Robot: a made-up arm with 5 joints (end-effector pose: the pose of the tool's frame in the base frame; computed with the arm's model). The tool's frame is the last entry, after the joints. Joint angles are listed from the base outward.
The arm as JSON. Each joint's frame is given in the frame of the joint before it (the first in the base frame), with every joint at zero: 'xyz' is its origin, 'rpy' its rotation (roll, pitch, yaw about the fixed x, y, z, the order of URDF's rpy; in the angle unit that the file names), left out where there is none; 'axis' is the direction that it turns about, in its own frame. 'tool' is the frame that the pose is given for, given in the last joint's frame.
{
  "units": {
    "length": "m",
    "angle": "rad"
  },
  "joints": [
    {
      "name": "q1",
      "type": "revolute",
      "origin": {
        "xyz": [
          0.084,
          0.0,
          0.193
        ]
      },
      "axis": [
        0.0,
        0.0,
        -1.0
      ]
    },
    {
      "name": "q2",
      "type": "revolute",
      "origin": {
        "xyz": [
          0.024,
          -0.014,
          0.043
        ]
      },
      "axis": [
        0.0,
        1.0,
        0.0
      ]
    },
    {
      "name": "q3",
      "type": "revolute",
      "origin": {
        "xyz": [
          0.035,
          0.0,
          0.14
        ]
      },
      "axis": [
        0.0,
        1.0,
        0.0
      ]
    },
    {
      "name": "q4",
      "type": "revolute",
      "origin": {
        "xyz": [
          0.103,
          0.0,
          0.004
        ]
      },
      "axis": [
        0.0,
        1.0,
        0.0
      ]
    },
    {
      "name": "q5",
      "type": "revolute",
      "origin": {
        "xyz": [
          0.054,
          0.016,
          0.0
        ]
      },
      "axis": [
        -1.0,
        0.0,
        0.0
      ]
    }
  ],
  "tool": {
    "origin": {
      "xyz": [
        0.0,
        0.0,
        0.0
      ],
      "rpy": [
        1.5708,
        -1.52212,
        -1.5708
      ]
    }
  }
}
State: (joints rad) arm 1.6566 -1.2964 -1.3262 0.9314 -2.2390
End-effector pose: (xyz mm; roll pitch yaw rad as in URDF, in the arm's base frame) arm 103.1 198.3 408.9 -3.0506 -0.0790 -2.5141
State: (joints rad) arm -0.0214 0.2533 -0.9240 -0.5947 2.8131
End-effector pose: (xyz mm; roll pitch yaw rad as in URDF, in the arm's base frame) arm 271.3 6.0 481.4 -3.0260 0.2833 0.4151
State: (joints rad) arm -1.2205 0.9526 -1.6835 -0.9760 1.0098
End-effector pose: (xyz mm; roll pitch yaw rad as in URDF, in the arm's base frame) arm 159.4 212.1 413.9 3.0298 0.0778 -2.8866
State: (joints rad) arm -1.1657 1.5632 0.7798 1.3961 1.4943
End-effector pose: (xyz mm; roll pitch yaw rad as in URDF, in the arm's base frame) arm 102.1 47.3 155.9 2.1720 0.1034 2.8072
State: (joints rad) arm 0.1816 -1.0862 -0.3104 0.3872 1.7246
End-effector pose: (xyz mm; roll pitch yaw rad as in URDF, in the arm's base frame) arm 44.1 9.4 480.0 -2.5827 0.0559 1.3001
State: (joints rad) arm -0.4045 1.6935 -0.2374 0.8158 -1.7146
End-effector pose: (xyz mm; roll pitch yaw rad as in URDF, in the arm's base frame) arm 211.5 56.8 41.0 -0.6919 -0.1237 -1.3141
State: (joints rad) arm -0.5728 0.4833 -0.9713 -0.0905 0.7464
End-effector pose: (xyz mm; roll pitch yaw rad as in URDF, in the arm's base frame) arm 296.7 139.5 425.1 -2.3643 -0.6966 2.7215
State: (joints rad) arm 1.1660 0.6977 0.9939 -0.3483 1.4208
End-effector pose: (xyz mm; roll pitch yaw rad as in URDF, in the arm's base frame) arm 142.7 -132.0 165.5 -0.2232 -0.0445 0.2111
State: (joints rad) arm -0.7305 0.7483 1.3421 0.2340 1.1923
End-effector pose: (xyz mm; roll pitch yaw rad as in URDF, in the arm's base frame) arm 127.6 41.7 184.0 0.7068 0.2874 1.9808
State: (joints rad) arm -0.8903 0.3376 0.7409 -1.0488 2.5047
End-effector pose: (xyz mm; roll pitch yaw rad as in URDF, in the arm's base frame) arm 214.3 164.2 266.0 -1.5239 0.8847 2.4974
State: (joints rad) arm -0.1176 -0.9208 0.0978 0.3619 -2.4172
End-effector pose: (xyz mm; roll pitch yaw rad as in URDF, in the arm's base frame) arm 132.6 7.8 450.9 2.2421 0.7737 -0.9465
